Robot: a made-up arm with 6 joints.
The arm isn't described. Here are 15 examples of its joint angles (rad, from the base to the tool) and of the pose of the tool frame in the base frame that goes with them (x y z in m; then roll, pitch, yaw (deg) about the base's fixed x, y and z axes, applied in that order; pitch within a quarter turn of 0, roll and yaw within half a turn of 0).
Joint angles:
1: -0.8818 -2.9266 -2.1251 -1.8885 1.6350 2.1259
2: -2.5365 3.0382 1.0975 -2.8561 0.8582 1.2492
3: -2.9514 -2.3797 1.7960 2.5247 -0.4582 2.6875
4: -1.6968 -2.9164 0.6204 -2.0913 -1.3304 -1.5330
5: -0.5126 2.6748 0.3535 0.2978 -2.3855 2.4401
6: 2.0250 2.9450 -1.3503 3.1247 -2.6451 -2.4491
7: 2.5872 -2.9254 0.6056 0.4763 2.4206 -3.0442
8: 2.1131 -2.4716 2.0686 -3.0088 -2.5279 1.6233
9: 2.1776 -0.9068 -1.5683 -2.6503 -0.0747 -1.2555
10: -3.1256 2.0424 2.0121 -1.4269 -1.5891 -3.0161
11: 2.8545 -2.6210 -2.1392 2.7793 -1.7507 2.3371
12: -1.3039 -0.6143 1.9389 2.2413 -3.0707 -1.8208
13: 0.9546 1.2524 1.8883 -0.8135 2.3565 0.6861
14: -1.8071 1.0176 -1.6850 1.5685 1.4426 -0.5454
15: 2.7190 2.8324 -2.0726 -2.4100 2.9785 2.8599
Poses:
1: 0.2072 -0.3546 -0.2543 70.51 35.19 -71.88
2: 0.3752 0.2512 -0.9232 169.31 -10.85 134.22
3: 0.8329 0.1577 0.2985 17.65 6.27 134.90
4: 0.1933 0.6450 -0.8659 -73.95 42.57 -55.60
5: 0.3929 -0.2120 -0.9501 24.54 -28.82 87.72
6: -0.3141 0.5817 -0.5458 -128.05 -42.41 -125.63
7: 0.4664 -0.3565 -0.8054 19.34 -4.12 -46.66
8: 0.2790 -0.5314 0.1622 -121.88 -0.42 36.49
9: 0.5473 -0.8432 0.1031 -147.03 27.65 176.18
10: -0.1629 -0.1278 -0.4926 -96.83 -30.70 178.52
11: -0.2277 0.0740 -0.4677 -170.27 -19.78 25.56
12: 0.0438 -0.0755 0.9184 -110.77 36.29 5.96
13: 0.3834 0.5020 -0.1012 -32.40 -33.15 150.52
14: 0.0696 -0.2467 1.0778 -83.77 20.17 -96.93
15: -0.5188 0.2145 -0.0872 135.77 -28.10 48.02
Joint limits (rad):
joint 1: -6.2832..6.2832
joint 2: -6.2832..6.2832
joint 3: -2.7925..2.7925
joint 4: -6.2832..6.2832
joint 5: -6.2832..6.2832
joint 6: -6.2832..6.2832
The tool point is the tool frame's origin. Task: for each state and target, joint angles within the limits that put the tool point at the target. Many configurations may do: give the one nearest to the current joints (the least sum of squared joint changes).
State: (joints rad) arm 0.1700 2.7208 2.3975 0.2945 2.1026 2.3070
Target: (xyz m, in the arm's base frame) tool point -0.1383 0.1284 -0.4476
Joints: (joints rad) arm -0.3464 2.5623 1.9061 0.5541 2.0472 2.3070
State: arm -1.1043 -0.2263 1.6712 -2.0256 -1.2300 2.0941
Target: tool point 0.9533 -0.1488 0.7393
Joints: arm -0.2687 0.4570 1.2434 -1.9445 -1.1045 2.0941
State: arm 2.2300 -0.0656 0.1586 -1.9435 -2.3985 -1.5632
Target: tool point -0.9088 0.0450 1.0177
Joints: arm 2.9894 0.6112 0.4946 -1.9608 -2.3381 -1.5632
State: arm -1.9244 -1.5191 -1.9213 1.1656 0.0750 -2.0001
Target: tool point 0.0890 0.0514 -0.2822
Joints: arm -2.1333 -1.7712 -2.4257 1.1956 0.2210 -2.0001
